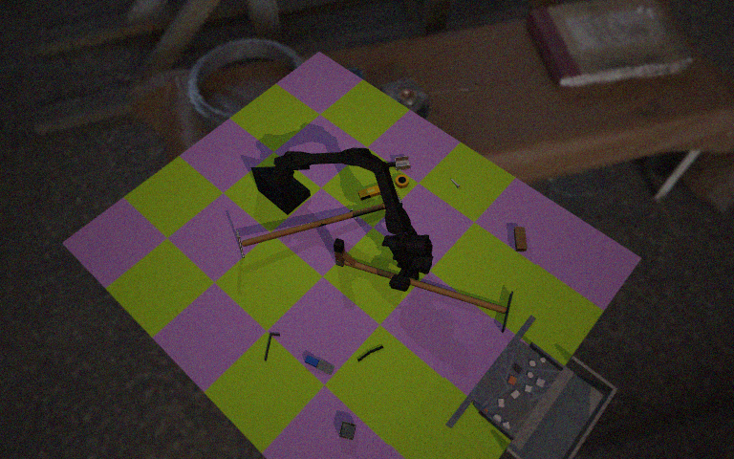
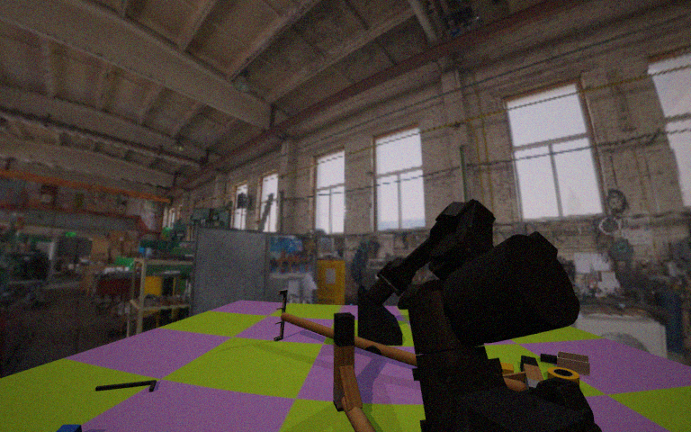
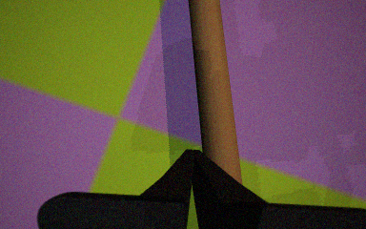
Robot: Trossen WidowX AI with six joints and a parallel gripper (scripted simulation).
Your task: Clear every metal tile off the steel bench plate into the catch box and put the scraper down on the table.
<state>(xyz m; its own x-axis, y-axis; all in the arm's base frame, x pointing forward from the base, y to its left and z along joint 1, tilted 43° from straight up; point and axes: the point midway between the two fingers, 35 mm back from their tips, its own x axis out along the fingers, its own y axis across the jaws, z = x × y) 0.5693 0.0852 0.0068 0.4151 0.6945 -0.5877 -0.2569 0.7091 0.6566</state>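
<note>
The long scraper is 20 mm ahead of my gripper tip, 10 mm to the right of it and 50 mm above it. Round my gripper tip: curved black strip (50 mm ahead, 290 mm to the right, 10 mm below); blue block (50 mm behind, 430 mm to the right, 10 mm below); yellow tape roll (300 mm behind, 280 mm to the left, 10 mm below).
</note>
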